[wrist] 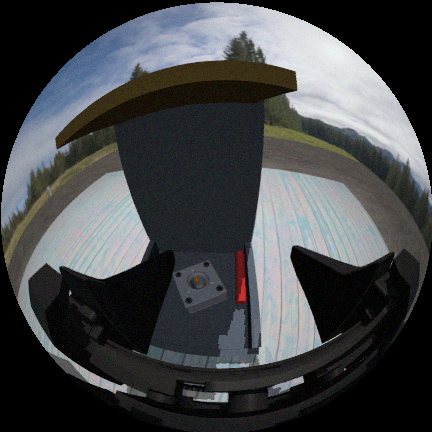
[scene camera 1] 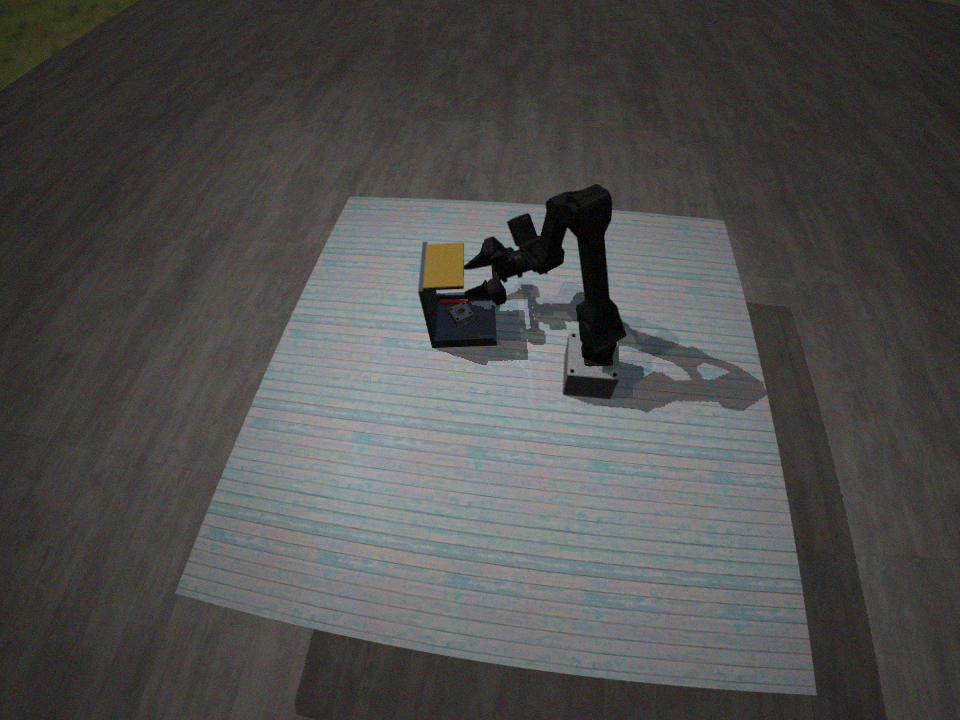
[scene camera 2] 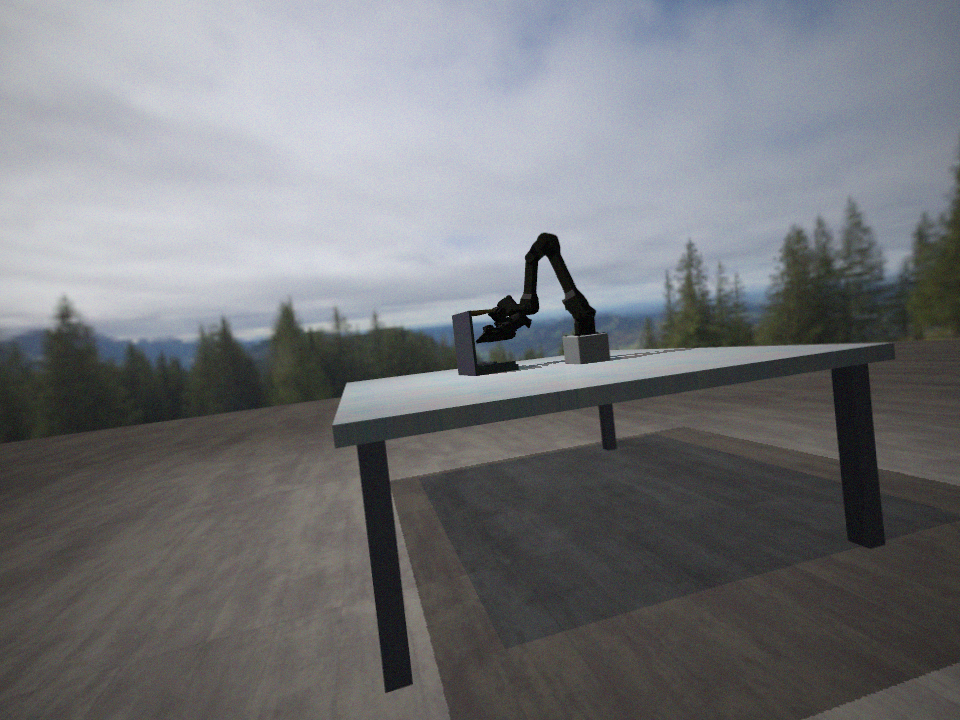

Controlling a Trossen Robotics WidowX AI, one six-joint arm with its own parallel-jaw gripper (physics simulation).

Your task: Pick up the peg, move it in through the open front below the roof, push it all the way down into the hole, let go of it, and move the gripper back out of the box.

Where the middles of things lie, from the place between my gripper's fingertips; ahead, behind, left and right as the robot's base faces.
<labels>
My gripper is now 9 cm short of the dark back wall (scene camera 2: 462, 323) and 5 cm to the right of it. From my hand the other things lie so: yellow roof (scene camera 1: 444, 263): 4 cm ahead, 5 cm to the left, 10 cm above; then dark box (scene camera 1: 482, 331): 1 cm ahead, 5 cm to the left.
</labels>
